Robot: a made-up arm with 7 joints. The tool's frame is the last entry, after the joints. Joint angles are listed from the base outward.
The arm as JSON. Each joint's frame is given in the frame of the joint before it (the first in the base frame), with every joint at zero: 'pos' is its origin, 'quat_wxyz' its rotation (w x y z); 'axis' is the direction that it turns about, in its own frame. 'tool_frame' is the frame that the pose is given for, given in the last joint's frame.
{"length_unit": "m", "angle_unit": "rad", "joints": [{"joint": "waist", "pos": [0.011, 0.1, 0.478], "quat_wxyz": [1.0, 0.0, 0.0, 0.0], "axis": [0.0, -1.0, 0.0]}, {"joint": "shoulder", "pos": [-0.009, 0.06, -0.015], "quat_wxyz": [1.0, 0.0, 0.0, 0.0], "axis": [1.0, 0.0, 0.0]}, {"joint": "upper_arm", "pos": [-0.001, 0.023, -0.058], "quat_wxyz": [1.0, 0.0, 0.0, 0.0], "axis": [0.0, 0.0, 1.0]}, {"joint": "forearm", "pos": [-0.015, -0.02, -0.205], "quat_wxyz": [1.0, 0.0, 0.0, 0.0], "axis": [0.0, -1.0, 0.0]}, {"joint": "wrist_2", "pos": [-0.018, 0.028, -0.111], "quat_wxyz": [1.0, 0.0, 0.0, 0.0], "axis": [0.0, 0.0, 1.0]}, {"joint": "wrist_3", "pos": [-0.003, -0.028, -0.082], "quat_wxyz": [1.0, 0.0, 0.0, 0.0], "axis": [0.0, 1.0, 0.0]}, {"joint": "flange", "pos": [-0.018, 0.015, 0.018], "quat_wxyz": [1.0, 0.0, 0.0, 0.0], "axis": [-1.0, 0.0, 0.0]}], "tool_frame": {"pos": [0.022, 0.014, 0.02], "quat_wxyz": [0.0, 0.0, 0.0, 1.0]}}
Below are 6 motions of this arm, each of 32 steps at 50 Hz.
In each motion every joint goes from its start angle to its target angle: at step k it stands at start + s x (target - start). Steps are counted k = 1, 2, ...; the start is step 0. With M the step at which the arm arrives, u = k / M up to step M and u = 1 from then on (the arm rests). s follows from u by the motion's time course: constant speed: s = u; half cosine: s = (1 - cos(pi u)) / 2; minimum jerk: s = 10 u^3 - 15 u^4 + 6 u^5.
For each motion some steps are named. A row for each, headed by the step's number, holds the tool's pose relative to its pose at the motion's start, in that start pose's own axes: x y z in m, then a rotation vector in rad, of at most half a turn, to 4 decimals.
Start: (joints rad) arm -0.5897 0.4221 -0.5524 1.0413 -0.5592 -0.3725 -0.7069
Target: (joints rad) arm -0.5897 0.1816 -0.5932 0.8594 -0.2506 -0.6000 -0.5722
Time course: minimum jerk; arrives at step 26
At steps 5, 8, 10, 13, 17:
5: -0.0013 0.0042 0.0005 0.0052 -0.0063 0.0279
8: -0.0046 0.0141 0.0018 0.0166 -0.0203 0.0924
10: -0.0080 0.0237 0.0031 0.0266 -0.0329 0.1548
13: -0.0150 0.0406 0.0053 0.0415 -0.0533 0.2643
17: -0.0254 0.0623 0.0083 0.0556 -0.0762 0.4040

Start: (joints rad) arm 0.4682 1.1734 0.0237 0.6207 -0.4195 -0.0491 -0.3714
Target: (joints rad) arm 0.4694 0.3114 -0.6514 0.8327 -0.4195 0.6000 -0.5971
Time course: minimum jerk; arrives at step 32
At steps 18, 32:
18: -0.1502 0.1602 0.1134 0.3691 0.1005 -0.0162
32: -0.2578 0.1932 0.2251 0.5168 0.2625 -0.0021

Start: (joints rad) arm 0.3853 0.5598 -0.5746 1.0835 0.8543 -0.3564 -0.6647
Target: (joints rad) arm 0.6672 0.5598 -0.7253 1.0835 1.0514 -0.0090 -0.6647
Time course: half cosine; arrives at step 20
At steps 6, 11, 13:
6: -0.0128 0.0113 -0.0108 0.0169 -0.0421 -0.0040
11: -0.0379 0.0309 -0.0290 0.0532 -0.1167 -0.0174
13: -0.0485 0.0383 -0.0359 0.0694 -0.1457 -0.0250

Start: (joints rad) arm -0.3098 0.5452 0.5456 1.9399 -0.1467 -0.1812 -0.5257
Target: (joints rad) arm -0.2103 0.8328 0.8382 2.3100 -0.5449 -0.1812 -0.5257
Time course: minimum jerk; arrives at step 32
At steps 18, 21, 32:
18: -0.0347 -0.0320 -0.0640 -0.1511 0.5203 -0.2517
21: -0.0467 -0.0401 -0.0764 -0.1999 0.6512 -0.3212
32: -0.0651 -0.0512 -0.0909 -0.2770 0.8348 -0.4227

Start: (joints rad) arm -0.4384 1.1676 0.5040 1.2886 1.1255 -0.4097 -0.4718
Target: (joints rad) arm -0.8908 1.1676 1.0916 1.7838 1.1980 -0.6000 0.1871
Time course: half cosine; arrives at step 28
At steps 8, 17, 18, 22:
8: -0.0126 0.0012 -0.0002 0.1621 0.0791 0.0580
17: -0.0487 0.0088 -0.0009 0.5904 0.3127 0.1479
18: -0.0529 0.0101 -0.0009 0.6385 0.3402 0.1527
22: -0.0675 0.0150 -0.0005 0.8020 0.4346 0.1620

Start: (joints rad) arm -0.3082 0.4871 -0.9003 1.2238 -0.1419 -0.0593 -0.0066
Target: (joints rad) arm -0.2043 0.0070 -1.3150 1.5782 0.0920 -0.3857 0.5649
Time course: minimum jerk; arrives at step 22
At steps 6, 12, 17, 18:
6: -0.0186 0.0114 -0.0184 0.1106 0.1518 0.0397
12: -0.0978 0.0488 -0.0688 0.4953 0.7136 0.0960
17: -0.1649 0.0729 -0.0872 0.7596 1.1439 0.0528
18: -0.1724 0.0753 -0.0881 0.7867 1.1911 0.0438

